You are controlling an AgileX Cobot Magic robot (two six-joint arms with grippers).
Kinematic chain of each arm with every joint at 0, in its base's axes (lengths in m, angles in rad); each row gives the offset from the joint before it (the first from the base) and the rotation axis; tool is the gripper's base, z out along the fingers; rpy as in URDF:
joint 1: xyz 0 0 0.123 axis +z
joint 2: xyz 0 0 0 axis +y
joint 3: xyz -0.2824 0 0.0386 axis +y
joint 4: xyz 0.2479 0 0.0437 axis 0.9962 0 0.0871
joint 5: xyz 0 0 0 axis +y
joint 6: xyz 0.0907 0 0.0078 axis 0.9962 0 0.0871
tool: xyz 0 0 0 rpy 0 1.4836 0
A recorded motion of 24 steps. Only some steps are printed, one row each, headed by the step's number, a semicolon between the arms.
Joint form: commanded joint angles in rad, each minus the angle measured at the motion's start. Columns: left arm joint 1, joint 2, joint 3, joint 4, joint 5, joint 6; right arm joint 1, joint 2, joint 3, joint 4, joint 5, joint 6.
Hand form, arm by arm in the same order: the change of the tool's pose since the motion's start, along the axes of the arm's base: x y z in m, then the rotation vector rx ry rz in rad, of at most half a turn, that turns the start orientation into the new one. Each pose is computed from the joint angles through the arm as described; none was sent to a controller.
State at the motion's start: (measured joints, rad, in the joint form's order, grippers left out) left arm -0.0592 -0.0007 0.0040 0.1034 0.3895 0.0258; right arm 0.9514 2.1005 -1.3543 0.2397 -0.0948 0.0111
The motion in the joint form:
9: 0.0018 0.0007 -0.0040 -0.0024 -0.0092 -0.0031; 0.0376 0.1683 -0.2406 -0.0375 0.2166 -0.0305
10: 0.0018 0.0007 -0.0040 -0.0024 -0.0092 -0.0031; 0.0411 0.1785 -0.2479 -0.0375 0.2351 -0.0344
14: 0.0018 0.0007 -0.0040 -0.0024 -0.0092 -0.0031; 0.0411 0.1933 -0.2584 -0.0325 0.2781 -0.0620
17: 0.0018 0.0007 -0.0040 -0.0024 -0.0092 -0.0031; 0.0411 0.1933 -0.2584 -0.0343 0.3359 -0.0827
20: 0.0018 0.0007 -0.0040 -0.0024 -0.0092 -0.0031; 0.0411 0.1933 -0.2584 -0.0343 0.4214 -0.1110
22: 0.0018 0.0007 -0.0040 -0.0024 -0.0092 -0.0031; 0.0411 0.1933 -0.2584 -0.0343 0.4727 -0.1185
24: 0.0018 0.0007 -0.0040 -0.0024 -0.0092 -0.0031; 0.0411 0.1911 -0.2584 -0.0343 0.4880 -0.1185
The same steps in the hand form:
9: 0.0002 -0.0001 0.0021 -0.0060 -0.0122 0.0016; 0.0023 0.0430 -0.0272 -0.1301 0.0561 0.1160
10: 0.0002 -0.0001 0.0021 -0.0060 -0.0122 0.0016; 0.0007 0.0444 -0.0314 -0.1477 0.0673 0.1253
14: 0.0002 -0.0001 0.0021 -0.0060 -0.0122 0.0016; -0.0003 0.0444 -0.0386 -0.1917 0.0839 0.1483
17: 0.0002 -0.0001 0.0021 -0.0060 -0.0122 0.0016; -0.0032 0.0418 -0.0421 -0.2427 0.1079 0.1740
20: 0.0002 -0.0001 0.0021 -0.0060 -0.0122 0.0016; -0.0077 0.0377 -0.0470 -0.3147 0.1477 0.2108
22: 0.0002 -0.0001 0.0021 -0.0060 -0.0122 0.0016; -0.0105 0.0350 -0.0496 -0.3536 0.1779 0.2271
24: 0.0002 -0.0001 0.0021 -0.0060 -0.0122 0.0016; -0.0114 0.0342 -0.0493 -0.3626 0.1870 0.2304

